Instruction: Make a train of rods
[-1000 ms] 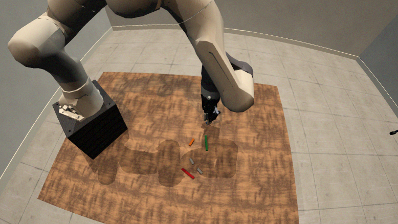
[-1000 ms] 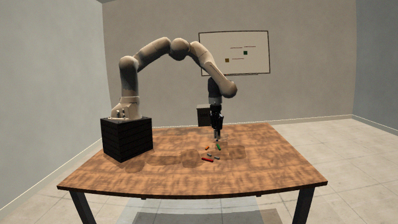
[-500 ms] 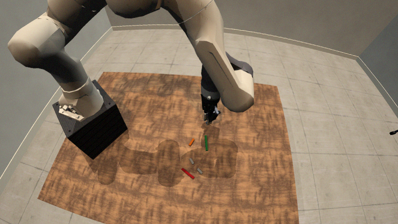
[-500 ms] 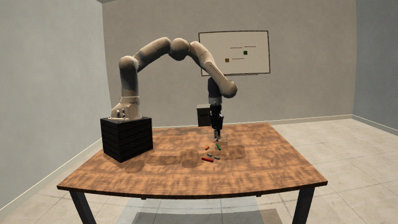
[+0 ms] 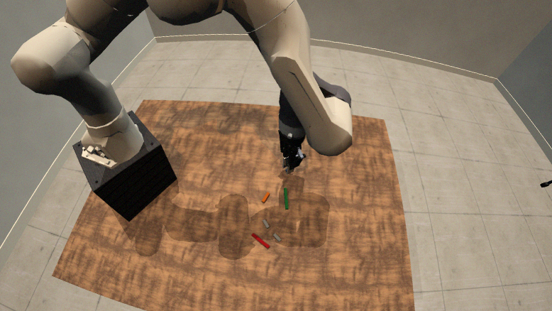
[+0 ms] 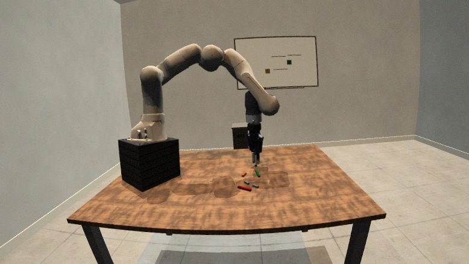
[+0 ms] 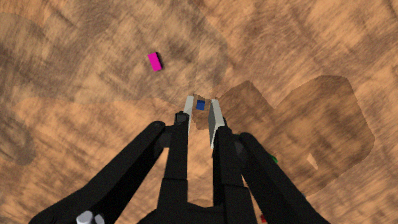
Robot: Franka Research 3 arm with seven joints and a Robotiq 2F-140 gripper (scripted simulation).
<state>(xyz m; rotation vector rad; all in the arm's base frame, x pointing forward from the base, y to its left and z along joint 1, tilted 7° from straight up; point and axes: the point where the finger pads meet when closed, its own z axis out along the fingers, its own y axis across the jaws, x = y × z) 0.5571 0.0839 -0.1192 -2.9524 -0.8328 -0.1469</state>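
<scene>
Now: hand 5 cm above the blue rod. Also, from my hand: magenta rod (8 cm to the left, 5 cm below, 1 cm ahead); green rod (11 cm to the right, 5 cm below); orange rod (11 cm to the right, 7 cm behind, 5 cm below).
</scene>
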